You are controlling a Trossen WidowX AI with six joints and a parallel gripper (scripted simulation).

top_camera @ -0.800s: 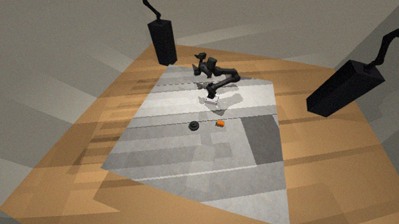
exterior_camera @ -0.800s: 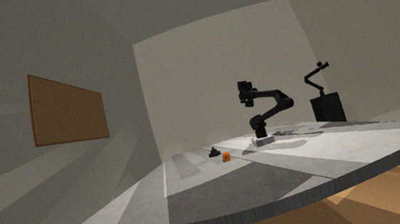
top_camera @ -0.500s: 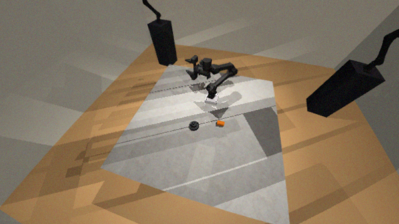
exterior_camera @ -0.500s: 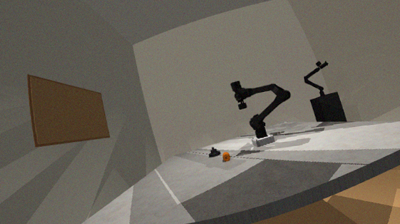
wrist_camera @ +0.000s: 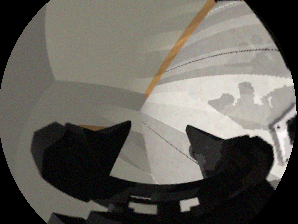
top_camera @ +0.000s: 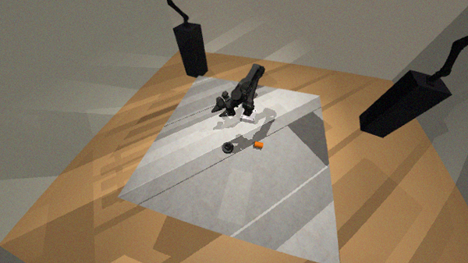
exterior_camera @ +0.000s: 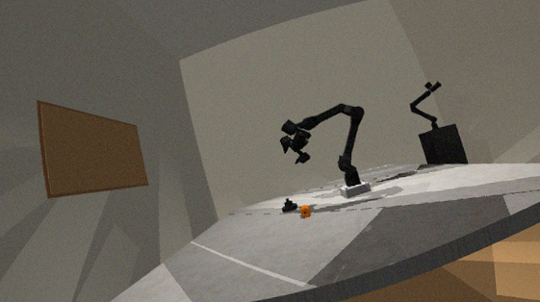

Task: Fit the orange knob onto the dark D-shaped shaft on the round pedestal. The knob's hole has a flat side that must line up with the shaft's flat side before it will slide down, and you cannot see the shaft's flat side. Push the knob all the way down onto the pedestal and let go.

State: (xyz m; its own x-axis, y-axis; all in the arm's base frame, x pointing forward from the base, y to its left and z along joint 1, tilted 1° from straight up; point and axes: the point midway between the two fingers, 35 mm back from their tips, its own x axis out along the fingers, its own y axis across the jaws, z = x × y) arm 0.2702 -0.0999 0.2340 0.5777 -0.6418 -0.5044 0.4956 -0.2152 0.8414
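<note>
Now: the orange knob 300 mm to the left of my gripper tip, 240 mm below it and 50 mm behind it. Round my gripper tip: dark round pedestal (230 mm below, 100 mm to the left, 60 mm ahead).
</note>
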